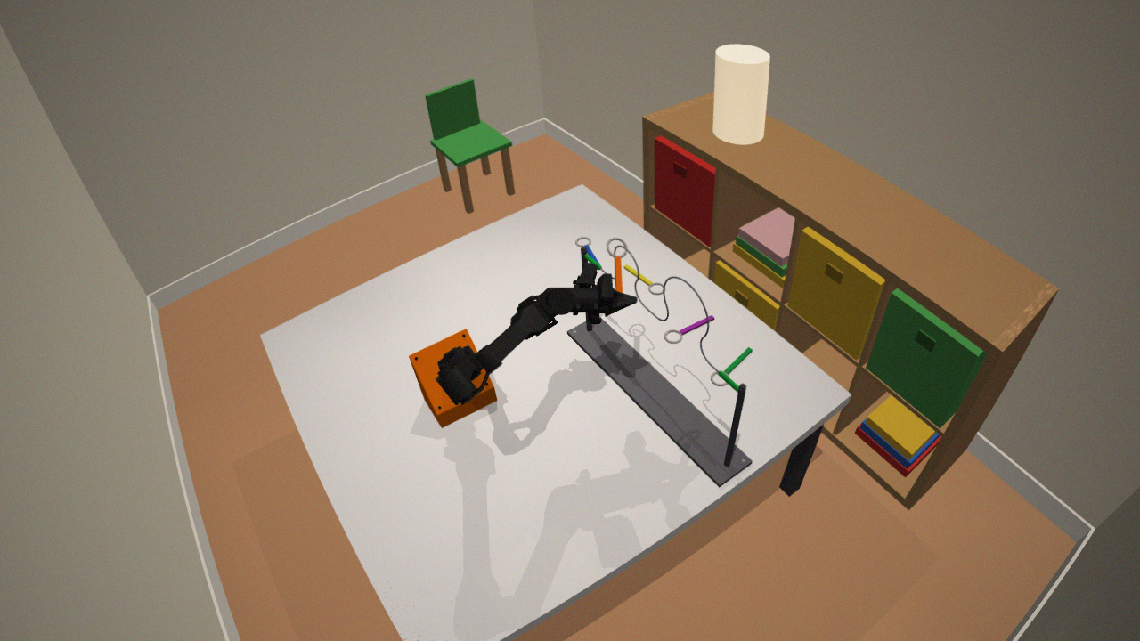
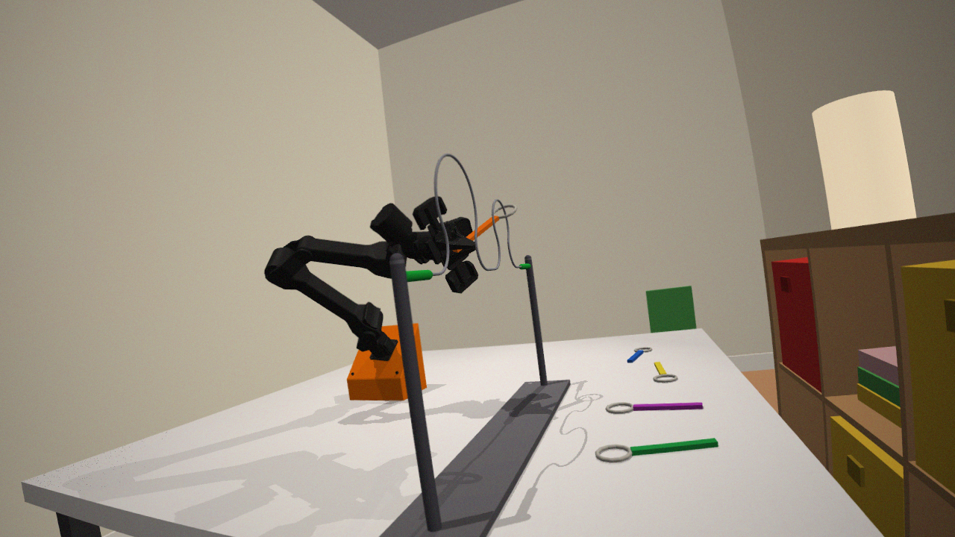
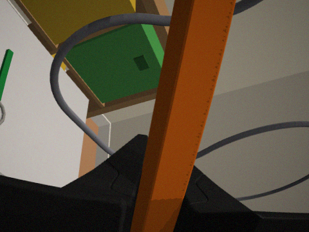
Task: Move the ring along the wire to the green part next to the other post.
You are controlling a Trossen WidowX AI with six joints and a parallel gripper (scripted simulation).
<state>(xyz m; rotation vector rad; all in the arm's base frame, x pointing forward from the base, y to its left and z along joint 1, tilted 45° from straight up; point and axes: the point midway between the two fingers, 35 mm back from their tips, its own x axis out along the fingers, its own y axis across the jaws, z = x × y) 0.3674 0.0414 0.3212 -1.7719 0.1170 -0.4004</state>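
My gripper tip is 8 cm to the right of the ring with orange handle and 5 cm below it. From my gripper tip the other things lie so: purple-handled ring 23 cm ahead, 12 cm to the left, 33 cm below; then green-handled ring 26 cm ahead, 6 cm to the right, 33 cm below.
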